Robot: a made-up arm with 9 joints. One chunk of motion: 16 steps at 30 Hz.
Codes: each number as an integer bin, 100 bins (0 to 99) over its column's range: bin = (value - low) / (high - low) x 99, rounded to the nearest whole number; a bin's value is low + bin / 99 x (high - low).
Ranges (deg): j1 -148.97..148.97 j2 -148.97..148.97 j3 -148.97..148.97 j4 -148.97..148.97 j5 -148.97..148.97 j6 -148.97..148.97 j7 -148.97..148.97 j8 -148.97..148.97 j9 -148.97..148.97
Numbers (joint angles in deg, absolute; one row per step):
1: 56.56 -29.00 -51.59 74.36 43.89 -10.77 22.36 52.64 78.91
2: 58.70 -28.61 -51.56 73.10 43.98 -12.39 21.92 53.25 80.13
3: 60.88 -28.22 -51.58 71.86 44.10 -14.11 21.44 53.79 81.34
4: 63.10 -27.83 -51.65 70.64 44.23 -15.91 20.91 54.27 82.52
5: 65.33 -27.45 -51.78 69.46 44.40 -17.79 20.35 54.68 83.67
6: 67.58 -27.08 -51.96 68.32 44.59 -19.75 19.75 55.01 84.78
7: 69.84 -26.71 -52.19 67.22 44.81 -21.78 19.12 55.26 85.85
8: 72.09 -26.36 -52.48 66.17 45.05 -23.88 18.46 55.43 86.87
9: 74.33 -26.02 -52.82 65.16 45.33 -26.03 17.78 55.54 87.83
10: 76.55 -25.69 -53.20 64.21 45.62 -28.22 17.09 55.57 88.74
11: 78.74 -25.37 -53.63 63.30 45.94 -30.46 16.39 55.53 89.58
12: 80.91 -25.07 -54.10 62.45 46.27 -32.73 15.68 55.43 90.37
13: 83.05 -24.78 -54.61 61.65 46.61 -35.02 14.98 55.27 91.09
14: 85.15 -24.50 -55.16 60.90 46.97 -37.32 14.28 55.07 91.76
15: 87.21 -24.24 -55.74 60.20 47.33 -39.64 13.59 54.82 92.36
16: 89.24 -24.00 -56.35 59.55 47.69 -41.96 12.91 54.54 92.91
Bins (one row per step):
1: 68 40 32 74 64 46 57 67 76
2: 69 40 32 74 64 45 57 67 76
3: 70 40 32 73 64 45 57 67 77
4: 70 40 32 73 64 44 56 68 77
5: 71 40 32 73 64 44 56 68 77
6: 72 41 32 72 64 43 56 68 78
7: 73 41 32 72 64 42 56 68 78
8: 73 41 32 71 64 42 56 68 78
9: 74 41 32 71 65 41 55 68 79
10: 75 41 32 71 65 40 55 68 79
11: 76 41 32 71 65 39 55 68 79
12: 76 41 32 70 65 39 55 68 80
13: 77 41 31 70 65 38 54 68 80
14: 78 41 31 70 65 37 54 68 80
15: 78 41 31 70 65 36 54 68 80
16: 79 42 31 69 65 36 54 68 80

